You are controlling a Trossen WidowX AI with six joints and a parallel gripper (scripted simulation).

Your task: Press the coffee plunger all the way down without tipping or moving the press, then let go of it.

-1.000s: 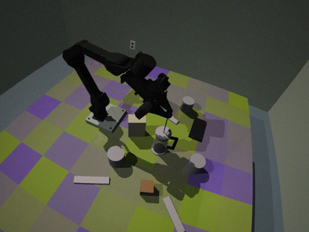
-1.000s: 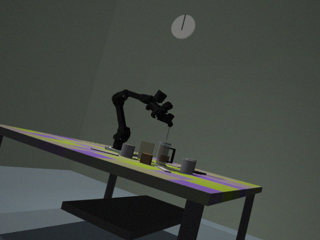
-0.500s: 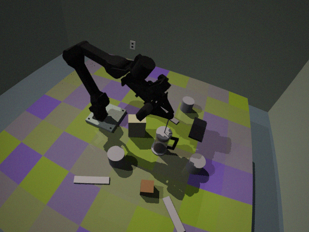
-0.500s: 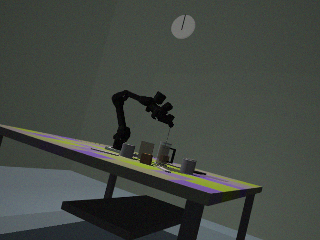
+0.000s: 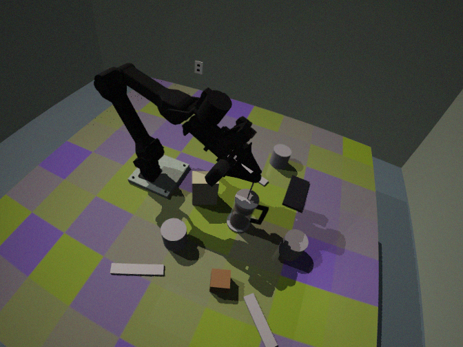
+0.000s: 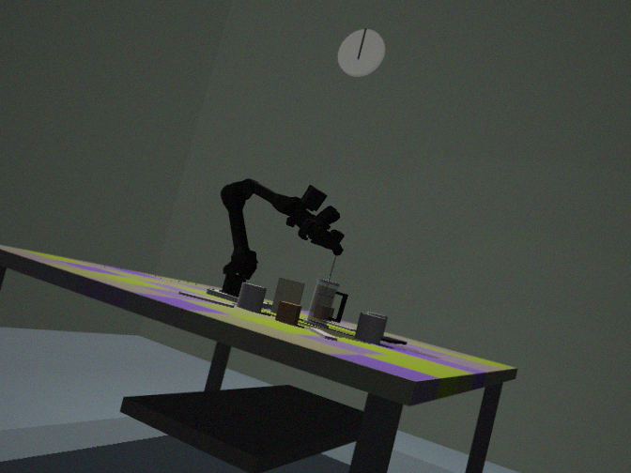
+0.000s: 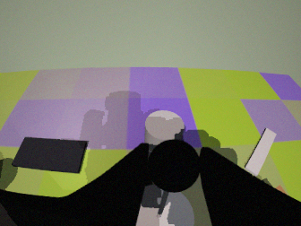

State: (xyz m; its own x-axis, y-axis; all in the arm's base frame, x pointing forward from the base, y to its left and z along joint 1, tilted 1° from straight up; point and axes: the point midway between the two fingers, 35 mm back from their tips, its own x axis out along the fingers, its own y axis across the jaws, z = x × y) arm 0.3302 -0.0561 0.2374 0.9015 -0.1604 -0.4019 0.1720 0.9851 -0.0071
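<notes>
Now: gripper tip 120 mm above the coffee press. Also, from my gripper tip: dark flat slab 150 mm ahead, 200 mm to the left, 230 mm below; cream box 150 mm behind, 50 mm to the left, 180 mm below.
</notes>
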